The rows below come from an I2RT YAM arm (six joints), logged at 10 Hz.
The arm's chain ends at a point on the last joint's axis. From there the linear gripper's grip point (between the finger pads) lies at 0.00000 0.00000 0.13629 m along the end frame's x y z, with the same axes.
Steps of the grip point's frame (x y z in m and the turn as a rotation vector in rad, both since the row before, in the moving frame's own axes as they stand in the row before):
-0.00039, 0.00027, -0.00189, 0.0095, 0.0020, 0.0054
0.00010, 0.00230, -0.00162, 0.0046, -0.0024, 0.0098
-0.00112, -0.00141, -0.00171, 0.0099, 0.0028, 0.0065
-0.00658, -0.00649, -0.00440, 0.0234, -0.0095, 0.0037
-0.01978, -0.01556, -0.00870, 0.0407, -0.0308, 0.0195
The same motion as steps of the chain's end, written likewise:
-0.00067, 0.00156, -0.00188, 0.0095, 0.0020, 0.0054
0.00042, 0.00293, -0.00162, 0.0046, -0.0024, 0.0098
-0.00151, -0.00006, -0.00170, 0.0099, 0.0028, 0.0065
-0.00529, -0.00330, -0.00436, 0.0234, -0.0095, 0.0037
-0.01564, -0.00997, -0.00852, 0.0407, -0.0308, 0.0195

